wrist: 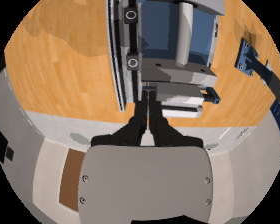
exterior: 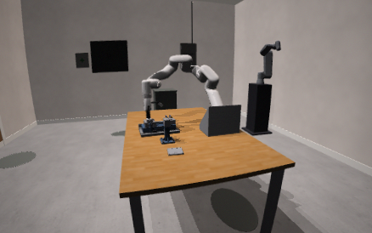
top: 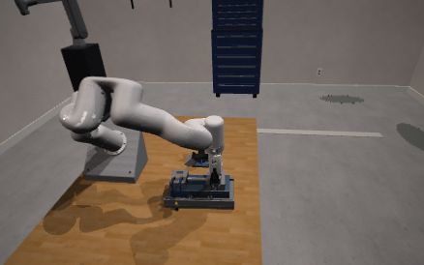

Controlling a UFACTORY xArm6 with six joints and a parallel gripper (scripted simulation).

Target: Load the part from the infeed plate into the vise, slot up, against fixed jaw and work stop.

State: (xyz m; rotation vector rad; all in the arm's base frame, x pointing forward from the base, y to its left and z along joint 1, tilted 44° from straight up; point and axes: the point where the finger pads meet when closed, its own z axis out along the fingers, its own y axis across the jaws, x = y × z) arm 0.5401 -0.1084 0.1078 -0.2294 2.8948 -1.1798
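Right now my hand is 40 mm to the right of the part and 20 mm above it. Round my hand: air cylinder 170 mm behind, 40 mm below, 20 mm to the left; air cylinder rod 90 mm behind, 40 mm below, 30 mm to the left.
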